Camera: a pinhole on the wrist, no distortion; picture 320 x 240 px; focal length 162.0 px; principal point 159.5 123.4 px. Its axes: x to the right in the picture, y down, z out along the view. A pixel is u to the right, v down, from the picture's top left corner.
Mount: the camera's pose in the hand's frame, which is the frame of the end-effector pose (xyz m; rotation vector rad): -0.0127 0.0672 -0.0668 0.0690 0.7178 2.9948
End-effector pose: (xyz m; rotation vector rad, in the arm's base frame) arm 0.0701 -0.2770 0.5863 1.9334 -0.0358 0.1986
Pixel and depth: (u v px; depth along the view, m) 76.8 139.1 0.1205
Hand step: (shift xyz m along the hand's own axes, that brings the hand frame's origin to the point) 0.0550 0.1069 0.0440
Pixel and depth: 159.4 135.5 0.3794
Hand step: 0.0081 0.2132 0.2839
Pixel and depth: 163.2 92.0 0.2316
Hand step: -0.0024 0.2120 0.1192
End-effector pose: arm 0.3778 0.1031 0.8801 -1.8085 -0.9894 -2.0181
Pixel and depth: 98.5 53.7 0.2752
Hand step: 0.1123 0.2895 0.1215
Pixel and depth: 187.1 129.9 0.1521
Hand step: -0.0301 0.1322 0.0722
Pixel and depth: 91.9 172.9 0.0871
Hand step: 0.0273 0.0803 0.0218
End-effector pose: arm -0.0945 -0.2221 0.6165 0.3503 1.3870 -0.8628
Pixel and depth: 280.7 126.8 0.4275
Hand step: -0.3074 0.2745 0.3273
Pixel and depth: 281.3 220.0 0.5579
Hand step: -0.4150 0.0523 0.5933
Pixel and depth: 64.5 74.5 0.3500
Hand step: 0.2174 0.3048 0.1909
